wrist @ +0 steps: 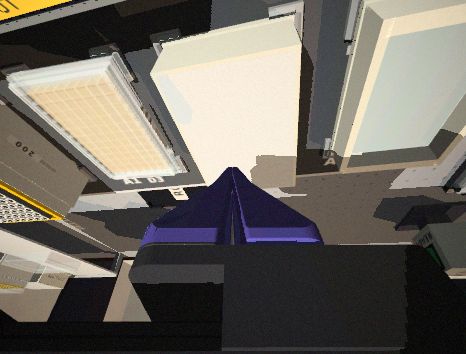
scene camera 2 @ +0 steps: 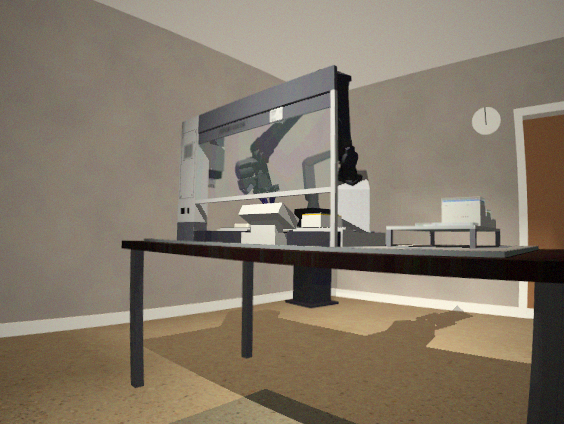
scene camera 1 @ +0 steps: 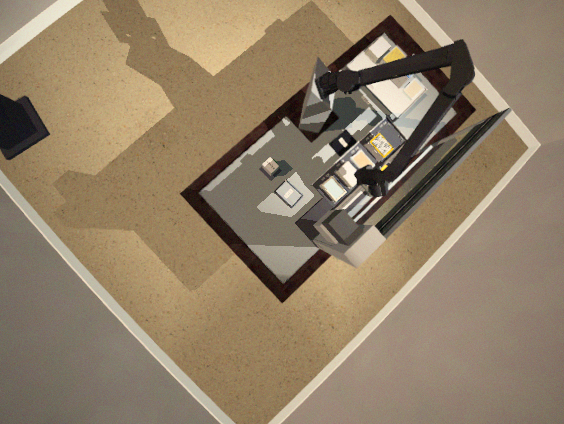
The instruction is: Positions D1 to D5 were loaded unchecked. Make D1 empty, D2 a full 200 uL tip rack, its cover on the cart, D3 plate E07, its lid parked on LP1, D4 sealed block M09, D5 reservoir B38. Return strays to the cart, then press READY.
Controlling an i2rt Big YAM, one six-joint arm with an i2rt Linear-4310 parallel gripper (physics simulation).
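Frame: origin at the arm's base, x ahead, y left, z up, level; centimetres.
Seen in the pictures: gripper, fingertip midpoint: point(wrist: 232, 176) point(scene camera 1: 355, 173); arm's base, link origin: point(scene camera 2: 347, 178) point(scene camera 1: 324, 86).
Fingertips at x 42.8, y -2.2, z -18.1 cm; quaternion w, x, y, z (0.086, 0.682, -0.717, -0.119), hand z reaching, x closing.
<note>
Pixels of each thing's middle, then the offset from my fingertips to it. "spot": a spot on its surface instead.
- plain white block, body centre: point(wrist: 241, 126) point(scene camera 1: 348, 174) dx -1.2, dy -0.4, dz -6.0 cm
- clear-walled plate, body centre: point(wrist: 112, 135) point(scene camera 1: 362, 162) dx -2.8, dy +11.7, dz -7.1 cm
- open reservoir, body centre: point(wrist: 409, 99) point(scene camera 1: 333, 188) dx +0.5, dy -12.7, dz -6.6 cm
- yellow-rimmed tip rack, body centre: point(scene camera 2: 322, 222) point(scene camera 1: 379, 147) dx -4.9, dy +24.2, dz -4.9 cm
- tower, body centre: point(scene camera 2: 193, 179) point(scene camera 1: 337, 239) dx +19.8, dy -32.2, dz +14.6 cm
- raised cart, body centre: point(wrist: 9, 240) point(scene camera 2: 448, 237) point(scene camera 1: 385, 80) dx -37.5, dy +56.2, dz -9.4 cm
- box, body centre: point(scene camera 2: 463, 214) point(scene camera 1: 405, 72) dx -33.5, dy +63.9, dz -1.9 cm
- pale square piece, body centre: point(scene camera 1: 288, 193) dx -11.7, dy -35.0, dz -11.3 cm
- dark pad, surface spot: point(scene camera 1: 340, 145) spot: dx -18.8, dy +8.4, dz -11.9 cm
My gripper point(wrist: 232, 176) point(scene camera 2: 269, 200) is shut and empty, its purple tips over the near edge of a plain white block point(wrist: 230, 107); contact is unclear. Left of the block, in the wrist view, a clear-walled plate point(wrist: 100, 122) point(scene camera 1: 362, 159) with a cream grid sits at the D3 marking. Right of it is an open reservoir point(wrist: 407, 95) point(scene camera 1: 333, 188) with a pale floor. Beyond the plate, the yellow-rimmed tip rack point(scene camera 1: 381, 144) point(scene camera 2: 320, 220) point(wrist: 22, 210) shows white tips. Code labels E07, M09 and B38 are not readable. In scene camera 1 the arm partly covers the deck.
A glass front point(scene camera 2: 280, 160) spans the deck. A tower point(scene camera 2: 189, 170) point(scene camera 1: 352, 245) stands at one end. A raised cart point(scene camera 2: 430, 226) carries a box point(scene camera 2: 462, 211). A tilted-top console point(scene camera 2: 262, 212) point(scene camera 1: 270, 166) and a pale square piece point(scene camera 1: 289, 193) are on the table. A dark pad point(scene camera 1: 340, 145) lies beside the deck.
</note>
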